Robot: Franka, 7 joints.
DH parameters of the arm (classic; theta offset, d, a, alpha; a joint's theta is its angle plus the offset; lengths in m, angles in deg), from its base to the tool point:
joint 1: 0 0.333 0 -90
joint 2: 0 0 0 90
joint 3: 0 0.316 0.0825 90
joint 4: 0 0 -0.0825 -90
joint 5: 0 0.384 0 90
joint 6: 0 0 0.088 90
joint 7: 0 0.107 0 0
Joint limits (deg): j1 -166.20..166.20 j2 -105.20..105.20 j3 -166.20..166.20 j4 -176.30..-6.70 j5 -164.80..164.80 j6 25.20..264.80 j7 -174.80..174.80
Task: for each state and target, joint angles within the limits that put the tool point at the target. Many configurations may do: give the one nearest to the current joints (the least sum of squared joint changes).
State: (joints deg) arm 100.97 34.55 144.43 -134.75 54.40 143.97 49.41
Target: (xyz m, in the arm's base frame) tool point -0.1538 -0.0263 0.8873
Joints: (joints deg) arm 90.31 76.70 164.22 -122.74 54.40 140.51 49.41
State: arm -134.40 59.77 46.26 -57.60 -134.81 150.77 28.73
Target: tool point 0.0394 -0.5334 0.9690
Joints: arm -128.03 19.19 61.03 -42.92 -133.54 157.95 28.73
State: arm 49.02 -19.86 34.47 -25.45 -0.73 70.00 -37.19
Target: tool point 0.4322 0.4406 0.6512
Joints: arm 32.85 23.61 19.15 -52.22 -4.72 65.41 -37.19
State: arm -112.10 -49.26 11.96 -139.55 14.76 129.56 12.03
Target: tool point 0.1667 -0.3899 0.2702
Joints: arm -96.38 -3.65 29.12 -146.94 15.60 132.33 12.03
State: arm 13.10 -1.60 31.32 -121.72 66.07 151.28 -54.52
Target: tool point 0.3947 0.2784 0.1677
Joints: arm 10.98 21.21 25.34 -136.05 66.61 150.65 -54.52
